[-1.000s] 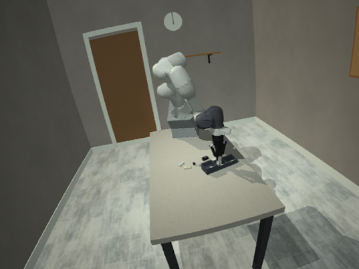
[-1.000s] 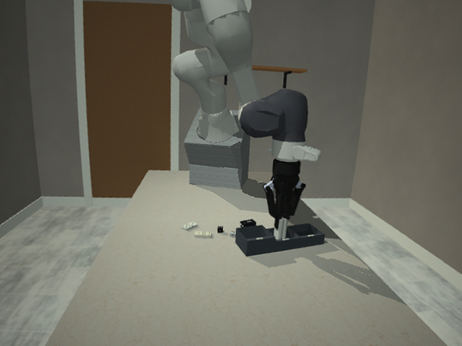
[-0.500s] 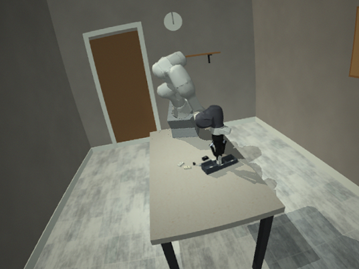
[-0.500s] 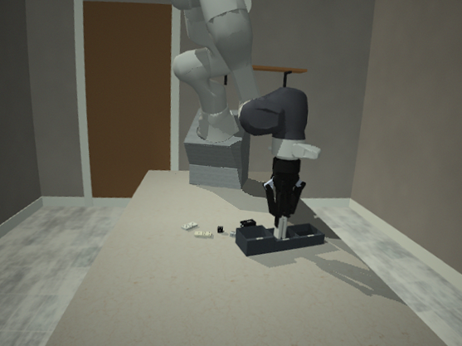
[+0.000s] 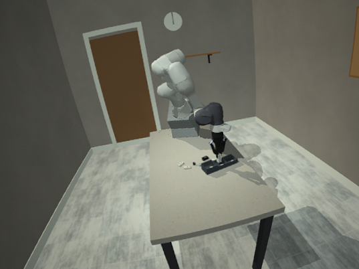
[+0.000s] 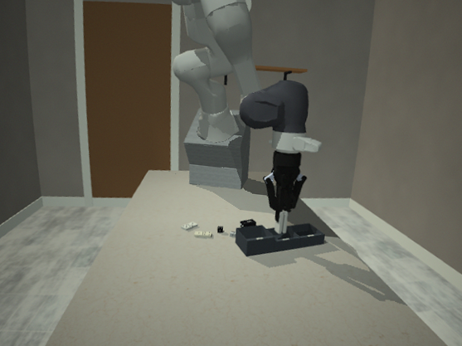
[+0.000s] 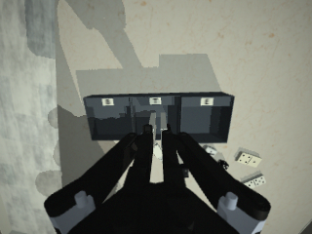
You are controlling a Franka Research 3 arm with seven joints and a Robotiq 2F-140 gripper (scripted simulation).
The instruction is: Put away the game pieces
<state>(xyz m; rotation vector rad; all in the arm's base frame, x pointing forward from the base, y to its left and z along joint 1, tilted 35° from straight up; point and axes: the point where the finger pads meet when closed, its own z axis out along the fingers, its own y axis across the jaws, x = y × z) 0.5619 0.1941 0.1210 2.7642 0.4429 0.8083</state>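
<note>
Right now my hand is 50 mm above the dark three-part bin. From my hand the other things lie so: black die: 170 mm to the right, 80 mm behind, 60 mm below; black box: 120 mm behind, 90 mm to the right, 60 mm below; white usb stick: 90 mm behind, 70 mm below, 20 mm to the right.
</note>
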